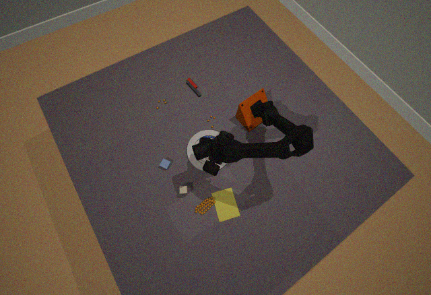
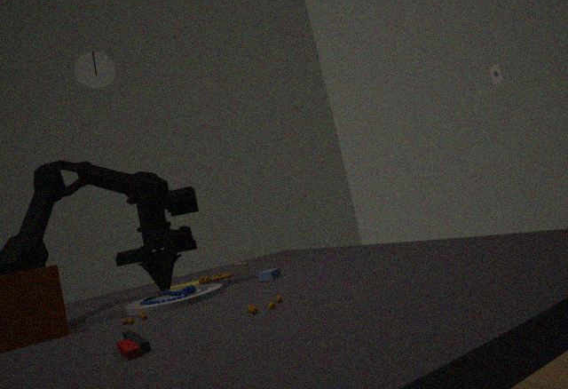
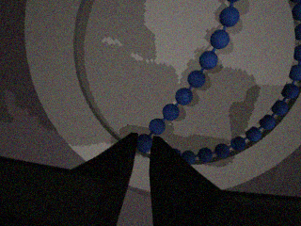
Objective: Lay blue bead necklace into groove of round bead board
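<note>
Right now the round white bead board is 60 mm to the right of my gripper tip and 10 mm below it. From my gripper tip the other things lie so: cream cube: 200 mm ahead, 20 mm to the left; then yellow sheet: 100 mm ahead, 170 mm to the left, 20 mm below; then light blue cube: 190 mm ahead, 130 mm to the right, 10 mm below.
</note>
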